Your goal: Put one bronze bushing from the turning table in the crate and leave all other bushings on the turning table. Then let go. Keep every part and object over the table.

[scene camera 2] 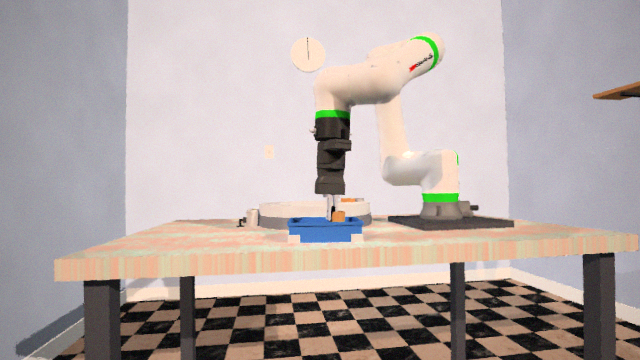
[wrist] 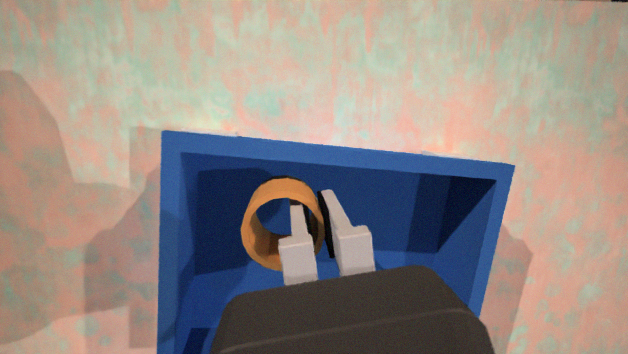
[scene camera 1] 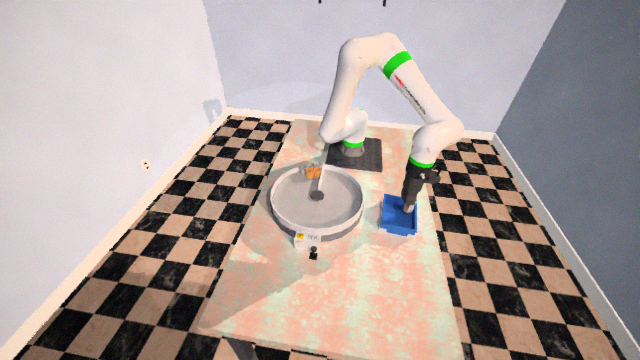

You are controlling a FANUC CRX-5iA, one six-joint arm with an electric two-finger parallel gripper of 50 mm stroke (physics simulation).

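Where they show: gripper, fingertip midpoint: (scene camera 2: 331, 220) (wrist: 313, 212) (scene camera 1: 409, 209); arm's base, link origin: (scene camera 2: 440, 217) (scene camera 1: 351, 150).
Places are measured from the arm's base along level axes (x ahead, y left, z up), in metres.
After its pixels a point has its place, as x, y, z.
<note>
A bronze bushing (scene camera 2: 338, 216) {0.492, 0.207, 0.041} (wrist: 257, 235) {0.473, 0.183, 0.034} hangs upright from my gripper (scene camera 1: 409, 208) {0.504, 0.187, 0.031} (scene camera 2: 331, 218) {0.504, 0.187, 0.031} (wrist: 313, 212) {0.504, 0.187, 0.031}, which is shut on its wall, one finger inside the ring and one outside. The bushing is over the blue crate (scene camera 1: 392, 220) {0.523, 0.118, -0.016} (scene camera 2: 320, 233) {0.541, 0.207, 0.002} (wrist: 170, 200) {0.435, 0.209, 0.029}, its lower edge at about rim height in scene camera 2, near one side wall in the wrist view. How far it stands above the crate floor is hidden. More bronze bushings (scene camera 1: 313, 172) (scene camera 2: 348, 200) stand together on the turning table (scene camera 1: 330, 215) {0.531, -0.161, 0.032} (scene camera 2: 290, 207) {0.550, -0.054, 0.052}, at its back edge.
Grey parts (scene camera 1: 304, 169) {0.259, -0.274, 0.064} stand beside the bronze bushings. A light divider (scene camera 1: 321, 179) {0.323, -0.192, 0.054} runs from the turning table's hub (scene camera 1: 317, 195) {0.418, -0.214, 0.040} to its rim. A small control box (scene camera 1: 307, 242) {0.662, -0.259, 0.027} sits at its front. The arm's dark base plate (scene camera 1: 370, 155) {0.055, 0.102, 0.000} (scene camera 2: 470, 224) {0.032, 0.174, -0.006} lies behind.
</note>
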